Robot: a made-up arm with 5 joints. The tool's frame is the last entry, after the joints. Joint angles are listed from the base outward. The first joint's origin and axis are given. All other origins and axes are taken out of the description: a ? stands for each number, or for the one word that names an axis. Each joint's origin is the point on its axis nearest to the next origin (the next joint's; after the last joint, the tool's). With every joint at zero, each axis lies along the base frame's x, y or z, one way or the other. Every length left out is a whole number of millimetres.
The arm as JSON. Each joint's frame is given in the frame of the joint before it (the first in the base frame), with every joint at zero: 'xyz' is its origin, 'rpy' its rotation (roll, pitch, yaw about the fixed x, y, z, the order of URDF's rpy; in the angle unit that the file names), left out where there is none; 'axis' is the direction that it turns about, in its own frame. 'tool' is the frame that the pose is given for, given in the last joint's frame.
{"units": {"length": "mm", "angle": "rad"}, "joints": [
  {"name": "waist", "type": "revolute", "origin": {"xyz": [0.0, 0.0, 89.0]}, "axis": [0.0, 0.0, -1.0]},
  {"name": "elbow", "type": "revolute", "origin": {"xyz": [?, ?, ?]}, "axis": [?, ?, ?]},
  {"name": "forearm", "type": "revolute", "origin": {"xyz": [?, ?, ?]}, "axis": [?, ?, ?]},
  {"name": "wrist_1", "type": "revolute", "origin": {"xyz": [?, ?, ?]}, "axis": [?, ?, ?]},
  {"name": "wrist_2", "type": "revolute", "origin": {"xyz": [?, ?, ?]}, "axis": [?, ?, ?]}
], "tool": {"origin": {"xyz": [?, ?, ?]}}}
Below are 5 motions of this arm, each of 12 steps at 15 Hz.
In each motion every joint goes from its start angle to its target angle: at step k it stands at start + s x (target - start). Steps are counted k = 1, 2, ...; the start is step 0. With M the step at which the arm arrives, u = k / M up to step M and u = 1 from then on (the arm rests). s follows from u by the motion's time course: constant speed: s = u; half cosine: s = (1 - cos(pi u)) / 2; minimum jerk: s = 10 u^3 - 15 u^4 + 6 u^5.
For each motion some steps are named. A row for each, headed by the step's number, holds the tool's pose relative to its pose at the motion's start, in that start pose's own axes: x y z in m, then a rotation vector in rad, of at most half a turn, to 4 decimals.
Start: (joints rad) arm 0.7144 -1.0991 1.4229 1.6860 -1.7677
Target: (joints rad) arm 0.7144 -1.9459 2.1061 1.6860 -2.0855
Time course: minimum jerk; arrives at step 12
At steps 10, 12:
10: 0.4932 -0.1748 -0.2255 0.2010 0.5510 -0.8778
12: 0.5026 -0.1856 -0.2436 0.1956 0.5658 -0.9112

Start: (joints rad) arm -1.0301 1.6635 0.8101 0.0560 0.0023
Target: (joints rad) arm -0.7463 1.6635 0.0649 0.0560 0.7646
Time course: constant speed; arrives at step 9
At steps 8, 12:
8: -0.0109 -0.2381 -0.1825 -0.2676 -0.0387 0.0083
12: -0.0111 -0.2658 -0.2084 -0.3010 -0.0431 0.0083

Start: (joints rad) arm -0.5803 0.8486 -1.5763 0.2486 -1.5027
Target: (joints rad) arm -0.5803 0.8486 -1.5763 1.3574 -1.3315
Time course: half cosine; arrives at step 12
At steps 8, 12:
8: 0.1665 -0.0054 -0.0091 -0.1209 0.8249 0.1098
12: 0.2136 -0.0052 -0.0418 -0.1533 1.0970 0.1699

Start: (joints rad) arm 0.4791 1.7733 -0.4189 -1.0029 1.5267
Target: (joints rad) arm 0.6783 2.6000 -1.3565 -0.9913 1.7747
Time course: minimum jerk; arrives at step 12
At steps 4, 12:
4: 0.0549 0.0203 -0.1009 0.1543 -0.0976 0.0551
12: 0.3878 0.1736 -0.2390 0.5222 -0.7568 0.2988

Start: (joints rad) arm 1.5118 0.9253 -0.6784 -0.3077 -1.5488
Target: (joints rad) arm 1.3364 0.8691 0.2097 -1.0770 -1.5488
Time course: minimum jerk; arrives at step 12
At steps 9, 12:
9: -0.2005 -0.1310 -0.4043 -0.5892 -0.5890 0.3394
12: -0.2220 -0.1673 -0.4429 -0.6406 -0.6456 0.4090

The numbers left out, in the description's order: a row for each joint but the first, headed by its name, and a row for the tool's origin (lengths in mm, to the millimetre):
elbow: xyz 378.0 94.0 0.0, axis 0.0 -1.0 0.0
forearm: xyz 162.0 0.0 -20.0, axis -1.0 0.0 0.0
wrist_1: xyz 0.0 76.0 449.0, axis 0.0 0.0 1.0
wrist_2: xyz -72.0 -240.0 0.0, axis -1.0 0.0 0.0
tool: xyz 0.0 -3.0 -48.0

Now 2 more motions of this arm.
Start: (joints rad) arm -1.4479 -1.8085 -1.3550 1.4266 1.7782
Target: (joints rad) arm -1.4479 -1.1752 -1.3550 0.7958 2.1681
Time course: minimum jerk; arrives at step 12
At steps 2, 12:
2: 0.0029 -0.0035 0.0035 -0.0186 0.0006 -0.0006
12: 0.0415 -0.0876 0.1277 -0.5094 0.0339 -0.0506

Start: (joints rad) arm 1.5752 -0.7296 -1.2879 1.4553 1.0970
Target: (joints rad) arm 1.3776 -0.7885 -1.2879 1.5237 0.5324
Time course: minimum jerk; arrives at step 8
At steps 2, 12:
2: 0.0085 0.0133 -0.0111 0.0731 0.0026 0.0161
12: 0.0690 0.1373 -0.0920 0.7059 0.0652 0.1462

